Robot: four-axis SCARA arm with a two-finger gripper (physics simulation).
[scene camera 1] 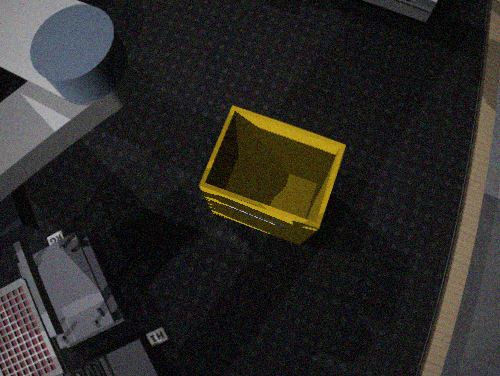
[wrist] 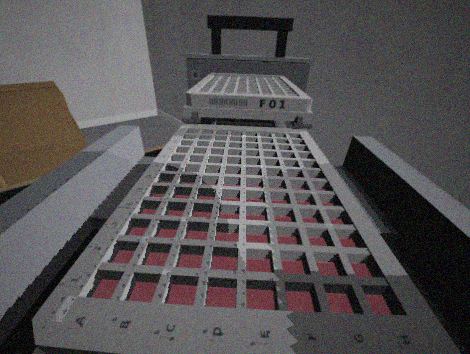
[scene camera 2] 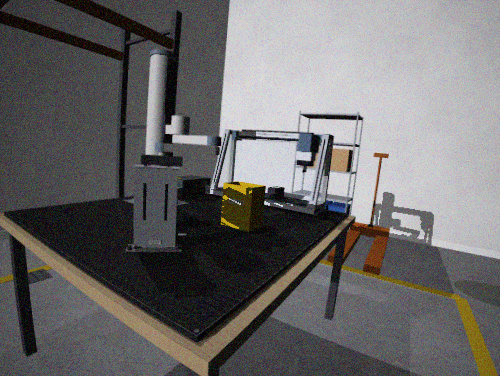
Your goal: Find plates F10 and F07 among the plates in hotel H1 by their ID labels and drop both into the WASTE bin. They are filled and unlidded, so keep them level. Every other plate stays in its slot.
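Places are measured from the arm's base along level axes (x left, y back, z up), in metres.
Where they show: gripper, between the fingertips: (scene camera 1: 20, 353) (wrist: 243, 150).
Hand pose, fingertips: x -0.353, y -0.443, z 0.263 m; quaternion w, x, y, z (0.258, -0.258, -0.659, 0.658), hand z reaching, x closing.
Observation:
Each offset is from my fingertips to the top centre of the thing. "pt": to the spot under its first point. Level surfaces: height alone.
My gripper (wrist: 243, 150) is shut on a plate {dx +0.013, dy +0.014, dz -0.002 m} (wrist: 242, 207) (scene camera 1: 25, 332) with red-filled wells and no lid. It looks level; its ID label does not show. Beyond it in the wrist view, plate F01 {dx -0.075, dy -0.079, dz +0.016 m} (wrist: 250, 102) sits in a hotel {pt dx -0.076, dy -0.166, dz +0.021 m} (wrist: 195, 67) with a black handle. In scene camera 1, part of a grey hotel top {dz -0.242 m} (scene camera 1: 130, 360) shows at the bottom left beside the H1 label {pt dx +0.036, dy -0.105, dz -0.250 m} (scene camera 1: 157, 336). The yellow WASTE bin {dx +0.327, dy -0.204, dz -0.050 m} (scene camera 1: 290, 131) (scene camera 2: 242, 210) stands open and upright, up and right of the held plate in scene camera 1. No F10 or F07 label is readable.
A grey stand (scene camera 1: 70, 285) marked RG is right beside the held plate. The arm's column (scene camera 2: 157, 100) rises left of the bin in scene camera 2. A gantry machine (scene camera 2: 272, 135) stands behind the bin. A brown box (wrist: 40, 130) is at the left in the wrist view.

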